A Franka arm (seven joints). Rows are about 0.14 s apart.
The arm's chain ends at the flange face. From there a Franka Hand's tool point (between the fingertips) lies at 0.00 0.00 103.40 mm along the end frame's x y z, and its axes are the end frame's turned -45 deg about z.
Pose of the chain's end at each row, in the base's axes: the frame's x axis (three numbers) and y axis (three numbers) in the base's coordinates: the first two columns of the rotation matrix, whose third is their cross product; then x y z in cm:
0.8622 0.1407 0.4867 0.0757 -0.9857 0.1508 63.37 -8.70 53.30
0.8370 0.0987 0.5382 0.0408 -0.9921 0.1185 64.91 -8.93 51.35
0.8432 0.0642 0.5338 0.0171 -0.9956 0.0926 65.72 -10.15 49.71
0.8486 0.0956 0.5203 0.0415 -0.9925 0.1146 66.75 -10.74 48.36
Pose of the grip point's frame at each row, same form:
0.5561 0.7965 0.2375 0.6632 -0.5975 0.4508 68.55 -9.66 44.40
0.5630 0.7713 0.2968 0.6207 -0.6317 0.4644 70.55 -9.73 42.72
0.5841 0.7494 0.3120 0.6083 -0.6586 0.4429 71.28 -10.86 41.02
0.5707 0.7694 0.2869 0.6294 -0.6342 0.4489 72.20 -11.52 39.61

